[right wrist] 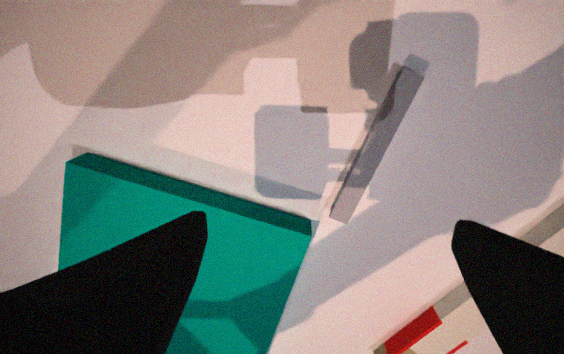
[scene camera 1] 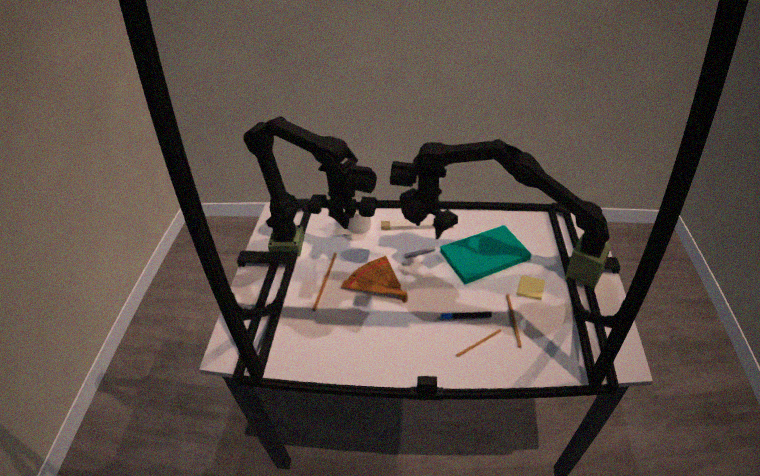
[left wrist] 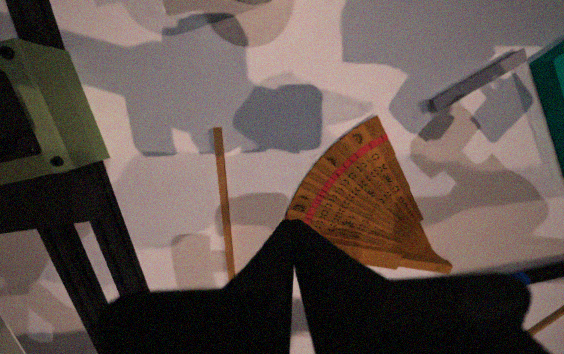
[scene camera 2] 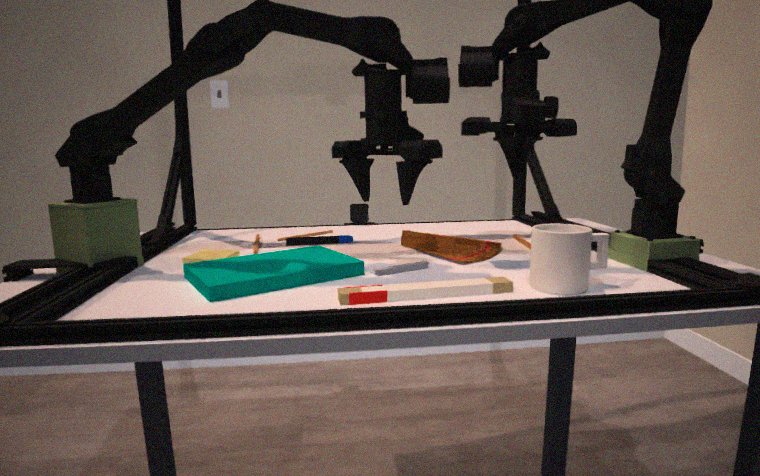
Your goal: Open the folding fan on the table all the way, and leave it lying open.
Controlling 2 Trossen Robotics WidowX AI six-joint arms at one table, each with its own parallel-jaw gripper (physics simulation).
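Frame: origin at the left arm's base, x ahead, y down, z left, level; centimetres.
Seen in the pictures: left gripper, between the fingertips: [scene camera 1: 346,228] [left wrist: 291,228] [scene camera 2: 515,178]; right gripper, between the fingertips: [right wrist: 328,228] [scene camera 1: 427,232] [scene camera 2: 385,203]; left arm's base, origin of its link: [scene camera 1: 285,235] [scene camera 2: 653,235]; right arm's base, origin of its link: [scene camera 1: 592,248] [scene camera 2: 92,201].
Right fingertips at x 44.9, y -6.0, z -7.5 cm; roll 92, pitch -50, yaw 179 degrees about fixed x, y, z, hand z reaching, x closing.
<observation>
Pixels of each thing's top centre, then the offset from my right fingertips to it. "spot": a spot on its surface instead.
- teal block, centre of its top: [right wrist: 158,341] [scene camera 2: 272,262] [scene camera 1: 486,250] dx +18.4, dy +8.7, dz +0.9 cm
- grey bar, centre of its top: [right wrist: 373,152] [left wrist: 480,80] [scene camera 2: 401,265] [scene camera 1: 420,251] dx -2.1, dy +9.9, dz +2.7 cm
- white mug, a spot on its surface: [scene camera 2: 558,260] spot: dx -19.6, dy +6.1, dz +20.2 cm
- long box, centre of its top: [right wrist: 523,281] [scene camera 2: 426,285] [scene camera 1: 417,222] dx -2.5, dy +9.4, dz +16.2 cm
- marker, centre of its top: [left wrist: 558,275] [scene camera 2: 319,236] [scene camera 1: 466,313] dx +9.8, dy +9.3, dz -23.8 cm
- yellow pad, centre of its top: [scene camera 2: 211,253] [scene camera 1: 531,286] dx +30.4, dy +9.8, dz -14.0 cm
The brown wooden folding fan [scene camera 1: 374,277] [scene camera 2: 448,247] [left wrist: 357,200] lies on the table partly open, as a wedge with a red band near its curved edge. Its narrow pivot end points to the lower right in scene camera 1 and the left wrist view. My left gripper [scene camera 1: 345,225] [scene camera 2: 518,182] [left wrist: 291,228] is shut and empty, above the table; its tips overlap the fan's lower left corner in the left wrist view. My right gripper [scene camera 1: 427,228] [scene camera 2: 385,201] [right wrist: 328,228] is open and empty, above the table near the teal block. The fan does not show in the right wrist view.
A teal block [scene camera 1: 485,255] [scene camera 2: 269,277] and grey bar [scene camera 1: 419,253] [scene camera 2: 401,267] [right wrist: 380,140] lie right of the fan in scene camera 1. A white mug [scene camera 2: 558,260], long box [scene camera 2: 437,289], marker [scene camera 1: 468,315], yellow pad [scene camera 1: 530,287] and several thin sticks surround them.
</observation>
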